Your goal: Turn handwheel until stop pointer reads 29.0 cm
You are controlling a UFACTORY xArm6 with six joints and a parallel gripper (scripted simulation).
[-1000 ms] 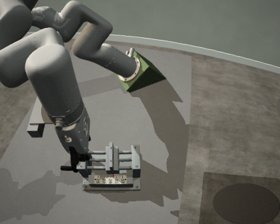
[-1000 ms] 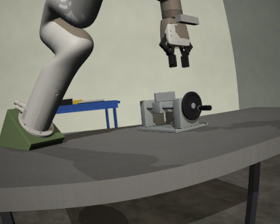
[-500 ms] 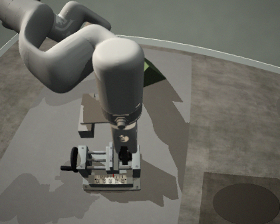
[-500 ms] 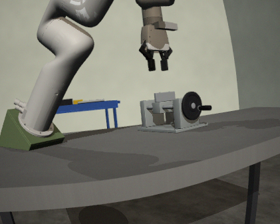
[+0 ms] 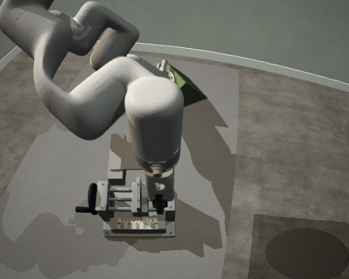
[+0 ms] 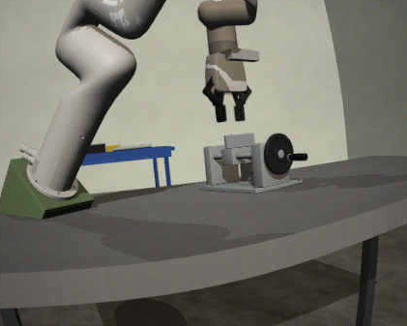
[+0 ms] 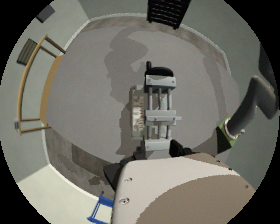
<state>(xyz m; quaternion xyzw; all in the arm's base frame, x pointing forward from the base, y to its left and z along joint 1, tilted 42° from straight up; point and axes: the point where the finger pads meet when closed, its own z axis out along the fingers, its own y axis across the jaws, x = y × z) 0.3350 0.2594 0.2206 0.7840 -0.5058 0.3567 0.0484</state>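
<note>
My gripper is now 50 mm short of the black handwheel, 190 mm to the left of it and 110 mm above it. Also, from my hand: movable stop (50 mm to the right, 80 mm below).
</note>
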